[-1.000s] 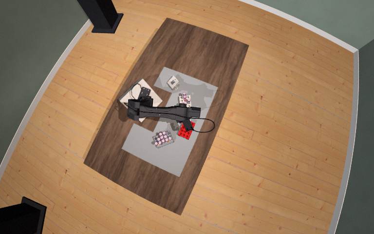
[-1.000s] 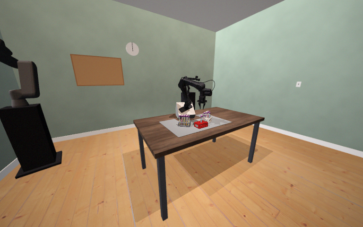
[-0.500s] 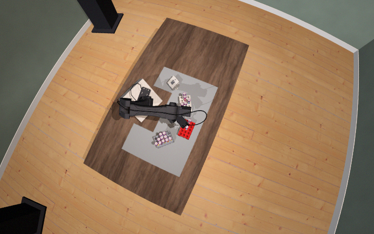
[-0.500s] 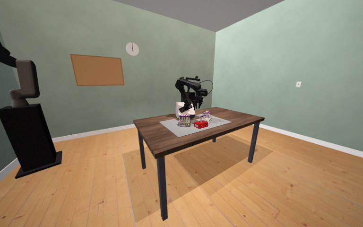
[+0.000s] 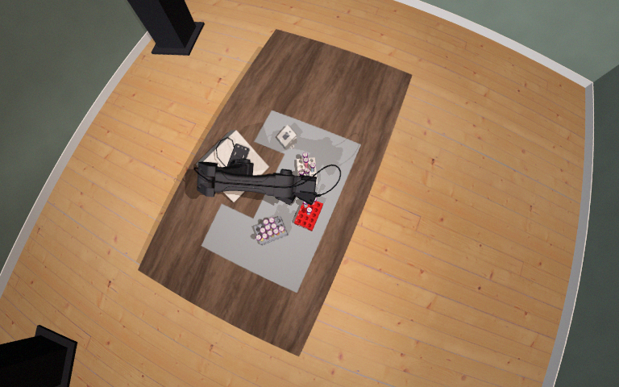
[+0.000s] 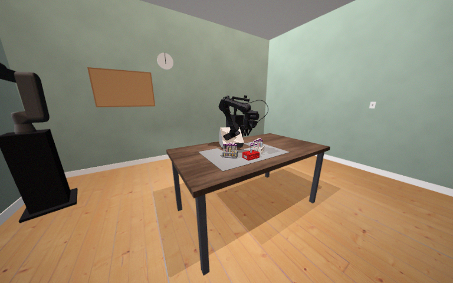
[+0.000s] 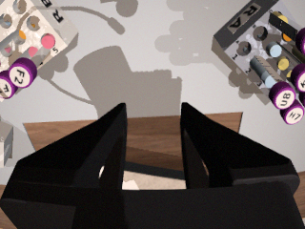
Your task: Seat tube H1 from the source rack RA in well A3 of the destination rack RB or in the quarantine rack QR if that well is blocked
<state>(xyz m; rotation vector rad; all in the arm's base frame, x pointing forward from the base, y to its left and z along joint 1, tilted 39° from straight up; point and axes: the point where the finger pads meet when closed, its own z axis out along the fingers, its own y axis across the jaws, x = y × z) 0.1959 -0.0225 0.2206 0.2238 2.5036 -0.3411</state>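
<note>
Now: the tube H1 15 cm to the right of my hand, 12 cm below it and 9 cm behind it. Also, from my hand: red rack QR (16 cm below, 8 cm ahead, 3 cm to the right); then grey rack RA (16 cm below, 14 cm to the right, 7 cm behind); then white rack RB (16 cm to the left, 16 cm below, 3 cm ahead).
</note>
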